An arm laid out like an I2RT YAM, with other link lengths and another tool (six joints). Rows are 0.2 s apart.
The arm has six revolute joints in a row. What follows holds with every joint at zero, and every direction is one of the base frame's. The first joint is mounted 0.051 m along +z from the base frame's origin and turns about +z. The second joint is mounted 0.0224 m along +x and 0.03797 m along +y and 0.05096 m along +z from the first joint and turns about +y. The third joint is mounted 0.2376 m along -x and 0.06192 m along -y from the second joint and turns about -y. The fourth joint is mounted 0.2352 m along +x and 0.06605 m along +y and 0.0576 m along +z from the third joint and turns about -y. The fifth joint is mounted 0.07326 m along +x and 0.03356 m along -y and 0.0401 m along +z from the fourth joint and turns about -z. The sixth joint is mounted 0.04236 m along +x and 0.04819 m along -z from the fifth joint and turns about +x. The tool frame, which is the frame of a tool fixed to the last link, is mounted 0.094 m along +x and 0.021 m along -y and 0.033 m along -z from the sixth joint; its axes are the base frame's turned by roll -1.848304, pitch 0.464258 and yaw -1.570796 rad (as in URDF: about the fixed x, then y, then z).
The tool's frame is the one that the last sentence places.
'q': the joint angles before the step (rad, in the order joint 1, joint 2, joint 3, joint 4, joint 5, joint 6). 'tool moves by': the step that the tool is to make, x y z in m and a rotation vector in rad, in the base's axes. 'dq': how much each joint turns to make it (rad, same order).
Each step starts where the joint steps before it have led.
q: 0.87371 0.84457 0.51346 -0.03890 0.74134 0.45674
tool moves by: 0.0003 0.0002 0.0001 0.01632 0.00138 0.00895
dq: -0.00957 -0.01014 -0.00441 0.00209 -0.02144 0.00563
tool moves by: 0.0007 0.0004 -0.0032 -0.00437 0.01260 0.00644
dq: -0.00746 0.00888 -0.00044 -0.00329 -0.01538 0.00165
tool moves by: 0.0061 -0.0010 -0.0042 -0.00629 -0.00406 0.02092
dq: -0.03737 0.00792 -0.02223 0.05040 -0.05189 -0.03538
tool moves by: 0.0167 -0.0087 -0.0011 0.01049 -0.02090 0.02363
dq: -0.11295 0.00572 -0.02909 0.09089 -0.12720 -0.06046
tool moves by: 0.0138 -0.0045 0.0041 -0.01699 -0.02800 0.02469
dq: -0.07109 0.02635 0.00094 0.06615 -0.08369 -0.06305
